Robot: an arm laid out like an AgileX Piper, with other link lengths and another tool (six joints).
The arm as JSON. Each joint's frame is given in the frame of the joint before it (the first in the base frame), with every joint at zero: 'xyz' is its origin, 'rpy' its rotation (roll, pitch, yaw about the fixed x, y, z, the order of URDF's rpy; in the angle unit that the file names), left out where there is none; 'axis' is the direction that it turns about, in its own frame. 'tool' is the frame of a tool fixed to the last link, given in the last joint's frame.
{
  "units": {
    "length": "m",
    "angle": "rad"
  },
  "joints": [
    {
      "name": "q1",
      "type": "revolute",
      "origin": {
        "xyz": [
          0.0,
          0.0,
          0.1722
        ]
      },
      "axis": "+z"
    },
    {
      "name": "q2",
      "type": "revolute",
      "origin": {
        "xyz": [
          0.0,
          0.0,
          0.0
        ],
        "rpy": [
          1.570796,
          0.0,
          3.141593
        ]
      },
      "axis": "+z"
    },
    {
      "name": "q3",
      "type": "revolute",
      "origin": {
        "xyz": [
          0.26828,
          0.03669,
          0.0
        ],
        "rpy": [
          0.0,
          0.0,
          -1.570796
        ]
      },
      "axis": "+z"
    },
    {
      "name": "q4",
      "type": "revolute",
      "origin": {
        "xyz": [
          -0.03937,
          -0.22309,
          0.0
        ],
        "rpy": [
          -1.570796,
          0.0,
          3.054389
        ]
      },
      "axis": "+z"
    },
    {
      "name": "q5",
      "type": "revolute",
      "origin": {
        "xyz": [
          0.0,
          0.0,
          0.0
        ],
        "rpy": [
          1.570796,
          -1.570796,
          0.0
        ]
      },
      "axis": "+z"
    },
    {
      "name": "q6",
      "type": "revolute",
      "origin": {
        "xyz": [
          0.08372,
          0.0,
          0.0
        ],
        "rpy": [
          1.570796,
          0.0,
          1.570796
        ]
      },
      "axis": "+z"
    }
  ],
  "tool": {
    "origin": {
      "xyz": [
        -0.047,
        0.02,
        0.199
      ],
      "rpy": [
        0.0,
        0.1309,
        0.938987
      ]
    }
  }
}
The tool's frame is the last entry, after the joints.
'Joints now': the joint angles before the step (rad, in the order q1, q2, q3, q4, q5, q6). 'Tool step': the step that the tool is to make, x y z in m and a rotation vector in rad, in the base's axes. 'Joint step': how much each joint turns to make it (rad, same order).
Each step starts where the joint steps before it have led.
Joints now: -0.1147, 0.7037, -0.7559, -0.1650, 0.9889, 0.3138
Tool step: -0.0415, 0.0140, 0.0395, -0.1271, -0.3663, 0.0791
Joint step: -0.0004, -0.4997, 0.2512, -0.0026, -0.1448, -0.0948
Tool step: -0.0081, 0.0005, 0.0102, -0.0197, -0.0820, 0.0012
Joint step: 0.0013, -0.0954, 0.0379, -0.0099, -0.0265, 0.0007
